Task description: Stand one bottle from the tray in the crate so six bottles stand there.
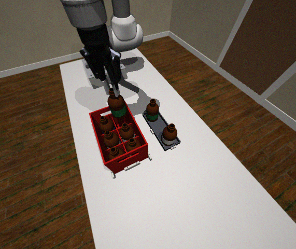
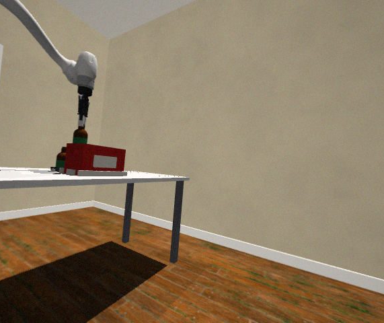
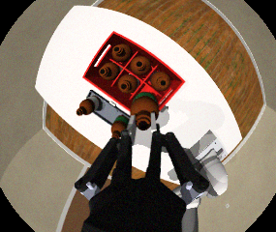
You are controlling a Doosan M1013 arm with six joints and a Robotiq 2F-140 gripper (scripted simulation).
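Now: hand 9 cm above the bottle. Round my hand: red crate (9 cm ahead, 5 cm to the right, 23 cm below); dark tray (10 cm ahead, 19 cm to the left, 30 cm below).
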